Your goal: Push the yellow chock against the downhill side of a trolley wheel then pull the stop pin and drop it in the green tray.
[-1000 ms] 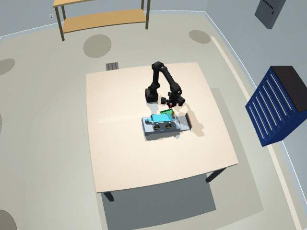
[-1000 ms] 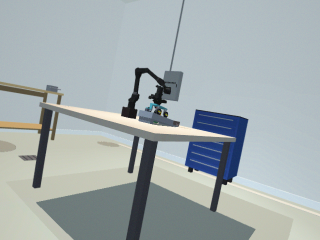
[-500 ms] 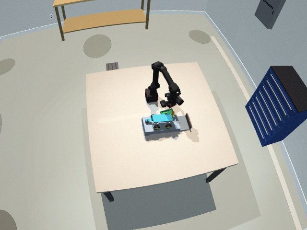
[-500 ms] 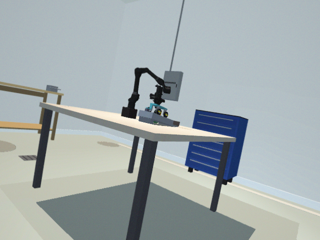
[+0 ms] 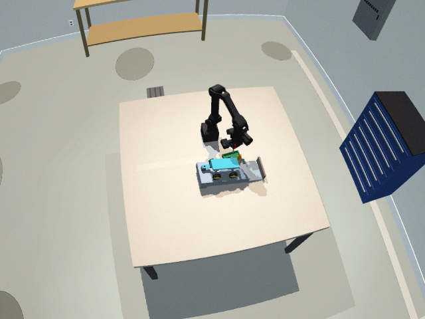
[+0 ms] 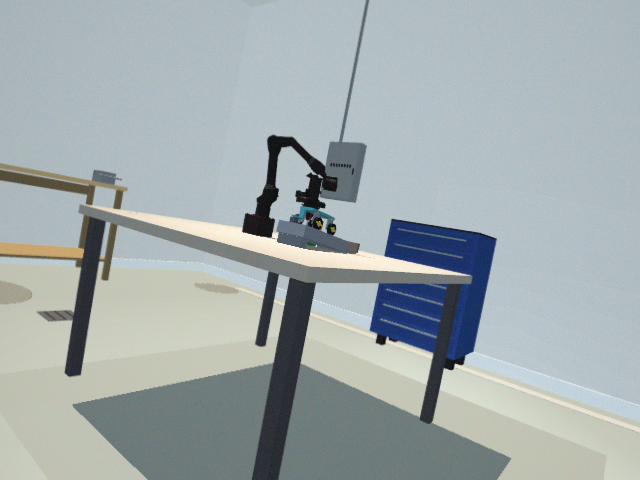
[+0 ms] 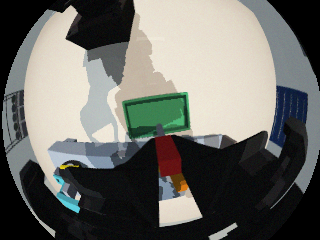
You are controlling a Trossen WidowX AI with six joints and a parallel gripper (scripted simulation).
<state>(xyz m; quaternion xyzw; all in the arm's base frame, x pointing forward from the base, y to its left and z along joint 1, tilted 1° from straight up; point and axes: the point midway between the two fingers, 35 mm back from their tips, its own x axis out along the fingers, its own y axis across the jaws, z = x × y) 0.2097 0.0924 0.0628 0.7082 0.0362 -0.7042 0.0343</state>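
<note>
Right now my gripper tip is 120 mm above the green tray. Also, from my gripper tip: yellow chock (60 mm ahead, 30 mm below); red-headed stop pin (right at my gripper tip); trolley (120 mm ahead, 110 mm to the right).
</note>
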